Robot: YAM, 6 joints.
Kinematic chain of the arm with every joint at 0, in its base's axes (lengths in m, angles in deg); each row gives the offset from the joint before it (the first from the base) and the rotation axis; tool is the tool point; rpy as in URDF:
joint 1: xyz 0 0 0.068 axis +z
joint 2: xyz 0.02 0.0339 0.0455 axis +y
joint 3: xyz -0.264 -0.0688 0 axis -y
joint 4: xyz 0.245 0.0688 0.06 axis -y
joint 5: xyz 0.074 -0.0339 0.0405 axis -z
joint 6: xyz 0.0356 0 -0.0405 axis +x
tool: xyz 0 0 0 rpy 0 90 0
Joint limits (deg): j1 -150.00..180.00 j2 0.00..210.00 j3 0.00..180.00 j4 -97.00..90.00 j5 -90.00..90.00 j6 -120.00..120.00
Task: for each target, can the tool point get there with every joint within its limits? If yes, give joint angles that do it. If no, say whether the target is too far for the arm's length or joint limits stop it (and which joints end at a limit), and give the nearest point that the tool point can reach.
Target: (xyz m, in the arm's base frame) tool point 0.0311 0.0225 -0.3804
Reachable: no: joint limits stop it (at a limit: joint 2) | nearest point 0.0542 0.0392 -0.3314 | short by 0.057 m
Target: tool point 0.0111 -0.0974 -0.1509
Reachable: yes | joints -67.73 177.20 29.19 50.17 48.56 34.95
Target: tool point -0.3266 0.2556 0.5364
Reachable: yes | joints -38.97 33.90 138.85 45.06 10.80 -49.38
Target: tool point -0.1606 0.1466 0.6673
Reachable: yes | joints -44.81 48.99 136.96 8.79 14.97 -42.36
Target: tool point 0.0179 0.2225 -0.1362
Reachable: yes | joints 86.41 177.49 84.70 -80.07 6.26 45.54
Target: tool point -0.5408 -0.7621 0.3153
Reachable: no: too far | nearest point -0.3652 -0.5147 0.2484 | short by 0.311 m
